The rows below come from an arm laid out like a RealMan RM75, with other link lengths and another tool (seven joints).
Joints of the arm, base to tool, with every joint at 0 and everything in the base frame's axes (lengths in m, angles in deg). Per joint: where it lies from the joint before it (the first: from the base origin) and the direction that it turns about. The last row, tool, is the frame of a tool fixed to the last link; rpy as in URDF.
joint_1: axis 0 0 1 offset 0 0 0.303
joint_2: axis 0 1 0 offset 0 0 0
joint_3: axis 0 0 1 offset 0 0 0.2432
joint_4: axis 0 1 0 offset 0 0 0
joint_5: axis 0 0 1 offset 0 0 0.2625
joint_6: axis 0 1 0 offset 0 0 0
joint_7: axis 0 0 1 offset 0 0 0.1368
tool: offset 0.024 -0.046 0.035 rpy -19.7 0 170.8
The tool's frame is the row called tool.
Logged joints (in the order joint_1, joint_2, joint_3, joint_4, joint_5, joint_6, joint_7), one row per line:
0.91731, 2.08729, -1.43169, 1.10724, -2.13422, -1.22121, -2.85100
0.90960, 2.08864, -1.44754, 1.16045, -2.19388, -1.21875, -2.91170
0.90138, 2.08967, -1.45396, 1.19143, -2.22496, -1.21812, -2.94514
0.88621, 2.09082, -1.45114, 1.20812, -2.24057, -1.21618, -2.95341
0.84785, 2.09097, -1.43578, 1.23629, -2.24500, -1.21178, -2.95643
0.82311, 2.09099, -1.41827, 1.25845, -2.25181, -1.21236, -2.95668
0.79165, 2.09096, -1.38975, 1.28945, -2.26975, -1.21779, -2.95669
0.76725, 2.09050, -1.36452, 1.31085, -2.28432, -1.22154, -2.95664
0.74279, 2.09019, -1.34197, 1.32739, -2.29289, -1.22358, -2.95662
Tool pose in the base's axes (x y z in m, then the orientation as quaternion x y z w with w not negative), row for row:
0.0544, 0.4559, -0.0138, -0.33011, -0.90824, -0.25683, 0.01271
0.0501, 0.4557, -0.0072, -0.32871, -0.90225, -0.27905, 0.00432
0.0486, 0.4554, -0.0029, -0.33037, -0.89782, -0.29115, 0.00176
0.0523, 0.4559, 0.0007, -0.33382, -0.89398, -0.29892, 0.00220
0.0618, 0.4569, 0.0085, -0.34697, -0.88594, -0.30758, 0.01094
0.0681, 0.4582, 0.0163, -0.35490, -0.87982, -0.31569, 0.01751
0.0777, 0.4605, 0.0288, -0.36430, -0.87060, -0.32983, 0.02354
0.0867, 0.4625, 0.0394, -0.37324, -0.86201, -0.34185, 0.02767
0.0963, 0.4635, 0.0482, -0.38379, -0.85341, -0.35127, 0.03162
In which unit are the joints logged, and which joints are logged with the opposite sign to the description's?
The joints are logged in radians. Opposite sign: joint_4, joint_7.
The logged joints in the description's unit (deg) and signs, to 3 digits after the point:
52.558, 119.593, -82.030, -63.440, -122.282, -69.970, 163.350
52.116, 119.670, -82.938, -66.489, -125.700, -69.829, 166.828
51.645, 119.729, -83.306, -68.264, -127.481, -69.793, 168.744
50.776, 119.795, -83.144, -69.220, -128.375, -69.682, 169.218
48.578, 119.804, -82.264, -70.834, -128.629, -69.430, 169.391
47.161, 119.805, -81.261, -72.104, -129.019, -69.463, 169.405
45.358, 119.803, -79.627, -73.880, -130.047, -69.774, 169.406
43.960, 119.777, -78.181, -75.106, -130.882, -69.989, 169.403
42.559, 119.759, -76.889, -76.054, -131.373, -70.106, 169.402

